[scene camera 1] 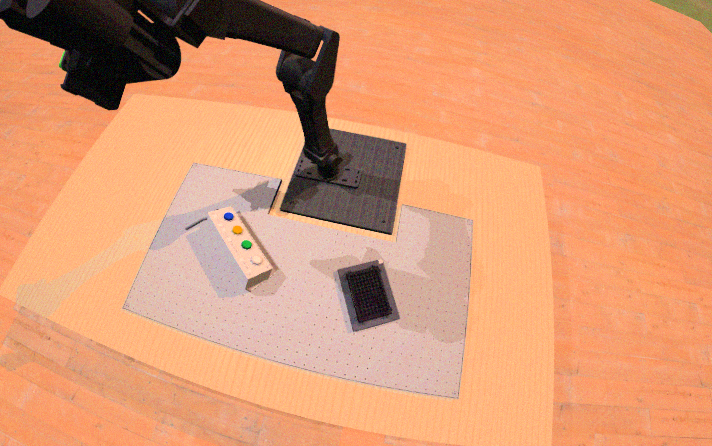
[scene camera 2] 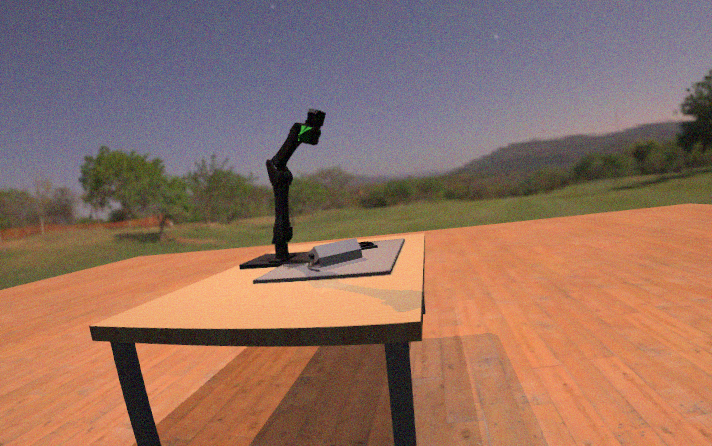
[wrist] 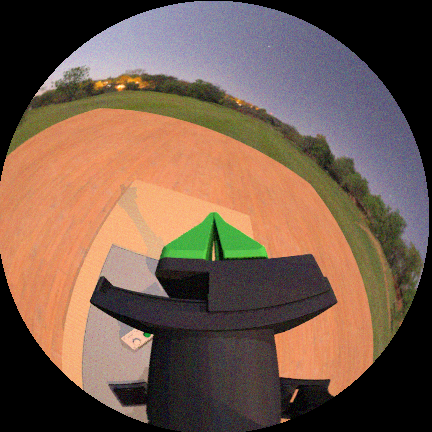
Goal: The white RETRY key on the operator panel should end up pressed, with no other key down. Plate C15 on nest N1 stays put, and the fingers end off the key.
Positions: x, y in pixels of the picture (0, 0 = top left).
Labels:
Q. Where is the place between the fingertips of my gripper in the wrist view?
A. At 213, 217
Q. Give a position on a button box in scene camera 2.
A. At 328, 254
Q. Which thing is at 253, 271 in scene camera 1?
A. A button box.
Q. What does my gripper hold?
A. Nothing.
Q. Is my gripper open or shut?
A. Shut.

